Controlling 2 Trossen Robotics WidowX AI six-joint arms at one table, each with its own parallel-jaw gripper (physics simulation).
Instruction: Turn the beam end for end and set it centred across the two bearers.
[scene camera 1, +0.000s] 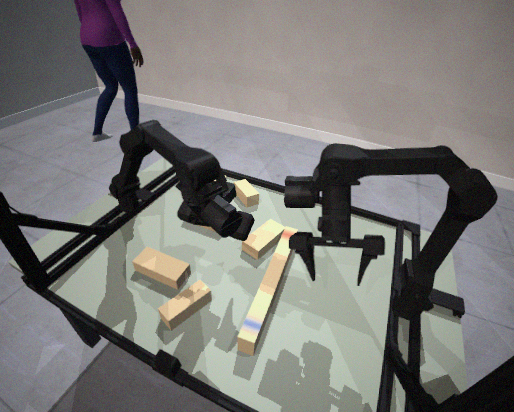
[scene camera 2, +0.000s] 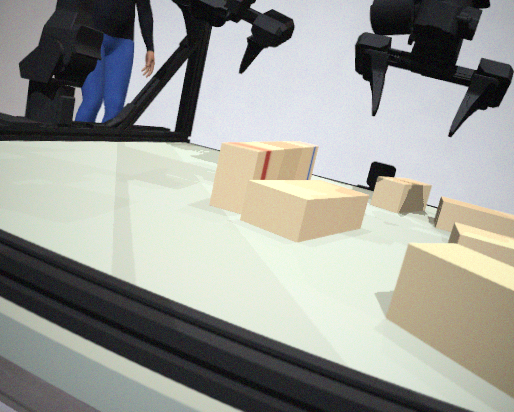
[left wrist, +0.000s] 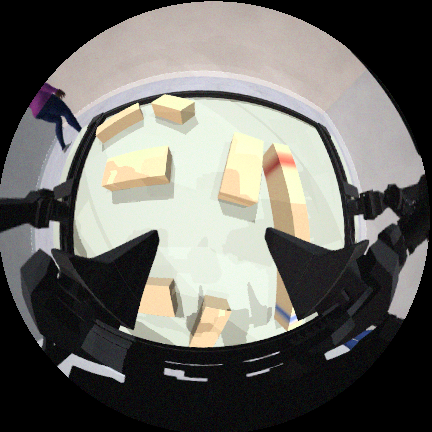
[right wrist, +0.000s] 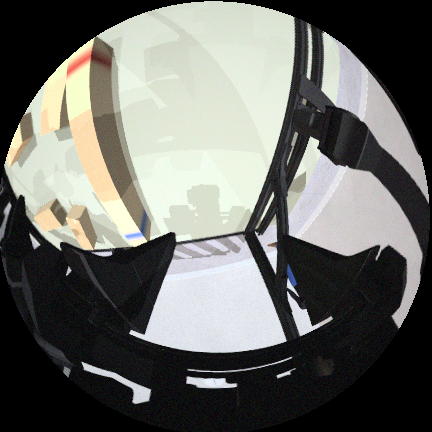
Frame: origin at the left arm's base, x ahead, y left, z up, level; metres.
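Where they show: left gripper, fingertip midpoint: (scene camera 2: 411, 124) (left wrist: 212, 234); right gripper, fingertip midpoint: (scene camera 1: 335, 283) (scene camera 2: 216, 59) (right wrist: 231, 239); left arm's base at its link origin: (scene camera 1: 129, 205) (left wrist: 64, 212); right arm's base at its link origin: (scene camera 1: 406, 308) (scene camera 2: 47, 123) (left wrist: 349, 208) (right wrist: 303, 119).
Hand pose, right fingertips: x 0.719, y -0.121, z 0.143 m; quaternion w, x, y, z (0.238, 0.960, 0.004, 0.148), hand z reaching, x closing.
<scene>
Each offset is from my right fingertips to the centre of the thing.
The beam {0.148 m back, 0.044 m left, 0.131 m down} (scene camera 1: 267, 282) (scene camera 2: 237, 175) (left wrist: 287, 192) (right wrist: 85, 125) is a long pale wooden bar lying on the table, its red band at the far end and blue band at the near end in scene camera 1. A shorter block {0.235 m back, 0.195 m left, 0.143 m down} (scene camera 1: 265, 240) (scene camera 2: 280, 210) (left wrist: 241, 167) (right wrist: 52, 100) lies beside its red end. Several plain blocks lie apart; I cannot tell which two are the bearers. My left gripper (scene camera 2: 412, 125) (left wrist: 212, 234) is open and empty above the table; its fingers are hidden in scene camera 1. My right gripper (scene camera 1: 336, 282) (right wrist: 231, 239) is open and empty, right of the beam in scene camera 1.
Two blocks {0.440 m back, 0.043 m right, 0.143 m down} (scene camera 1: 161, 267) {0.312 m back, 0.110 m right, 0.140 m down} (scene camera 1: 185, 302) lie left of the beam in scene camera 1, and another block {0.390 m back, 0.382 m left, 0.139 m down} (scene camera 1: 247, 192) lies at the back. In the left wrist view two further blocks {0.446 m back, 0.197 m left, 0.143 m down} (left wrist: 136, 167) {0.556 m back, 0.376 m left, 0.140 m down} (left wrist: 120, 122) lie at the upper left. A dark frame (scene camera 2: 100, 295) edges the table.
</scene>
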